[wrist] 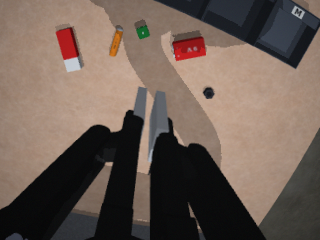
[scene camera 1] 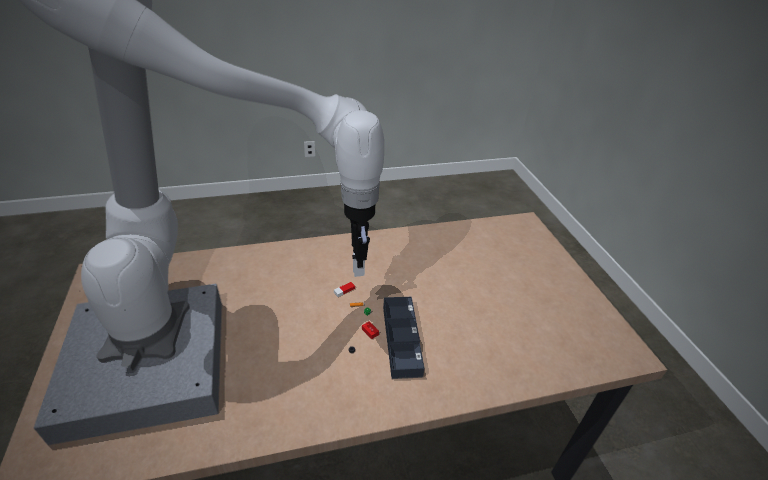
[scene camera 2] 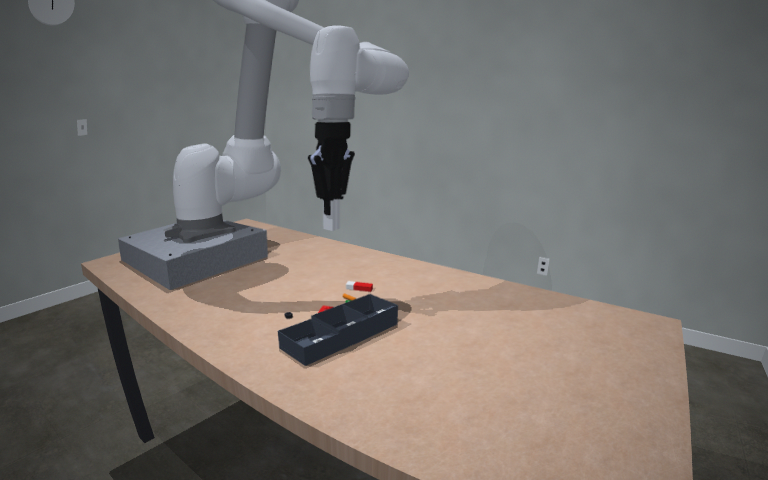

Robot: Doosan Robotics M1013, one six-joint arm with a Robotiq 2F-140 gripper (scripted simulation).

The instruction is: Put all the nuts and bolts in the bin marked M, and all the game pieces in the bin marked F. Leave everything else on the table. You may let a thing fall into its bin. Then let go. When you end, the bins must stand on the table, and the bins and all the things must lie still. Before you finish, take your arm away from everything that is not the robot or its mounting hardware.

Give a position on a red-and-white piece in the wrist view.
At 66, 38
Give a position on a dark three-compartment bin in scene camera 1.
At 405, 356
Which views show my gripper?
The wrist view, scene camera 1 and scene camera 2: all of them.
